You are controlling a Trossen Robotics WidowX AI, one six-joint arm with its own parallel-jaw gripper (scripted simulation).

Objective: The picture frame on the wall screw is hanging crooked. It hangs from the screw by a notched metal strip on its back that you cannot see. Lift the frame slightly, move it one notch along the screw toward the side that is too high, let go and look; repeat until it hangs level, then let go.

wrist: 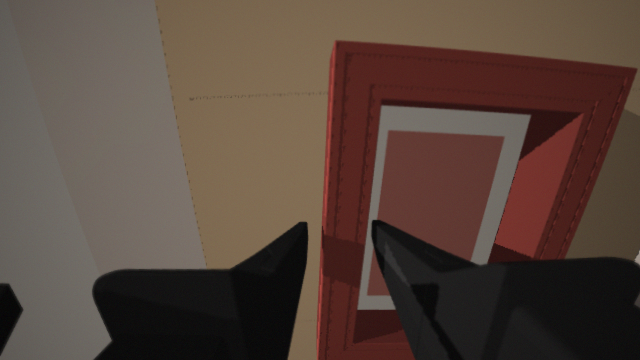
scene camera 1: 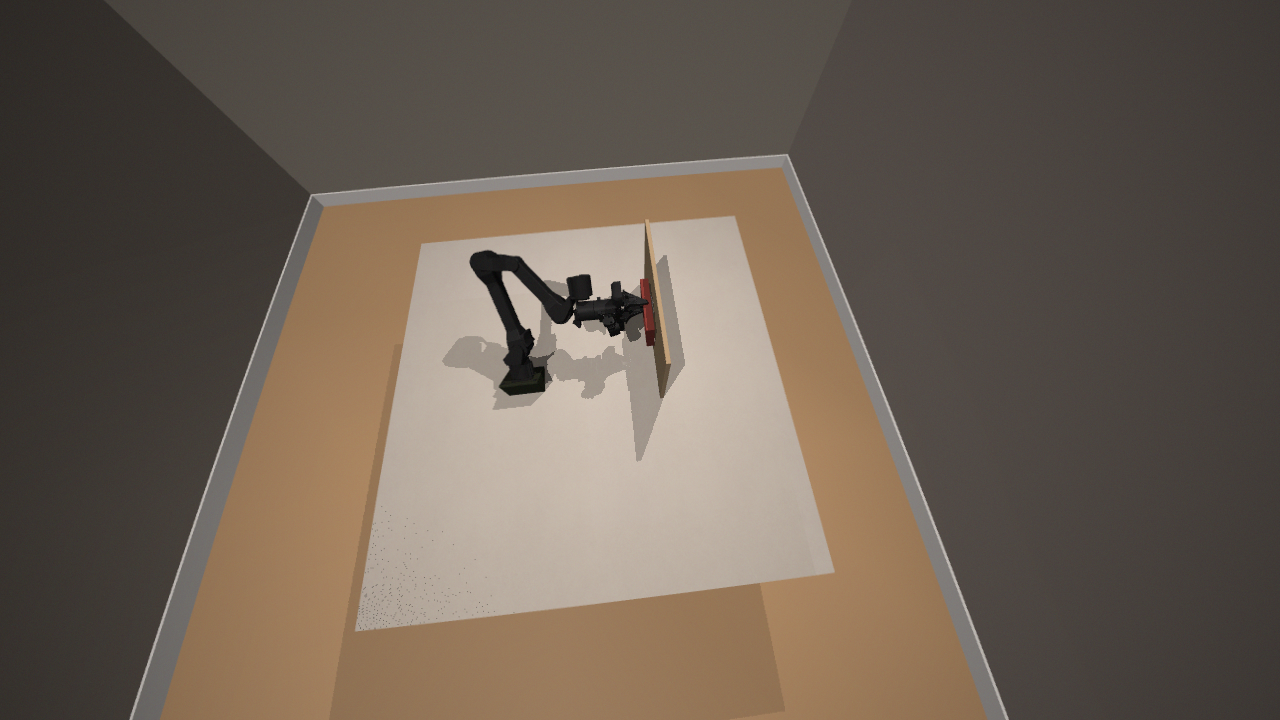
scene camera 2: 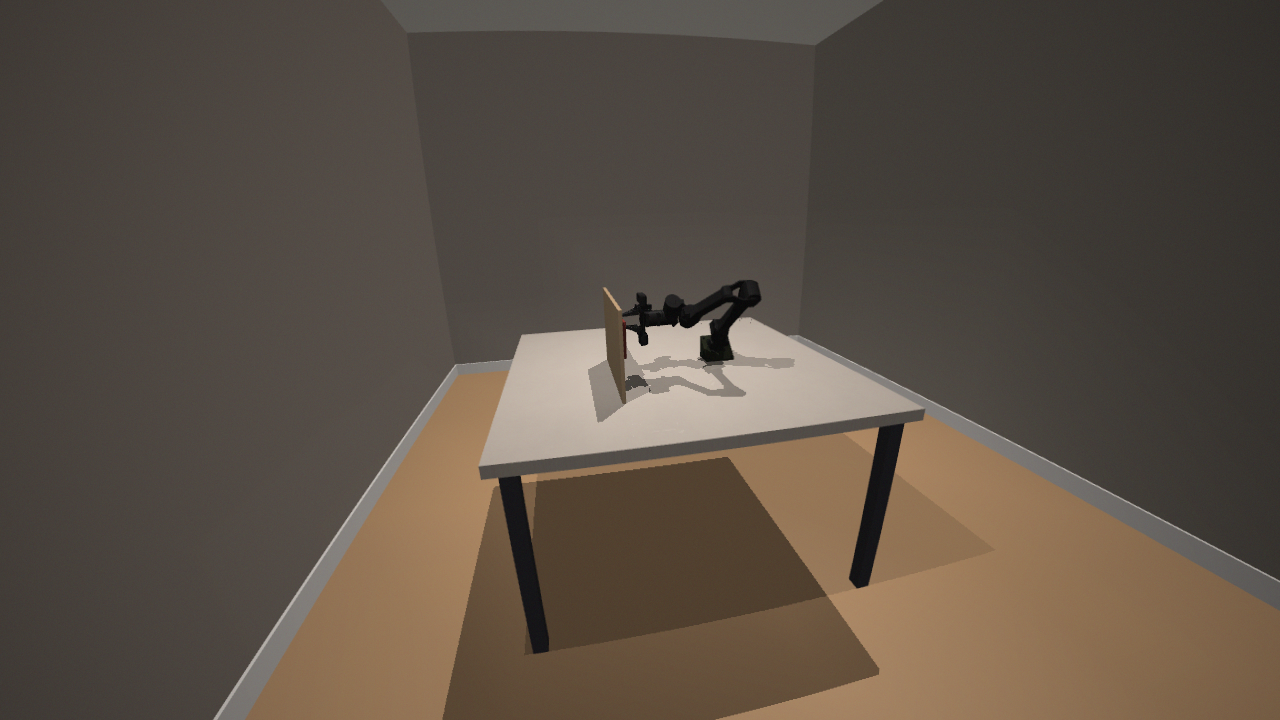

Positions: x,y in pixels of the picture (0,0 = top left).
gripper: wrist 339,228; scene camera 1; scene camera 2
same spot on tan wall panel: (wrist: pixel 250 92) = (scene camera 1: pixel 657 318)
same spot on gripper: (scene camera 2: pixel 637 309) = (scene camera 1: pixel 625 291)
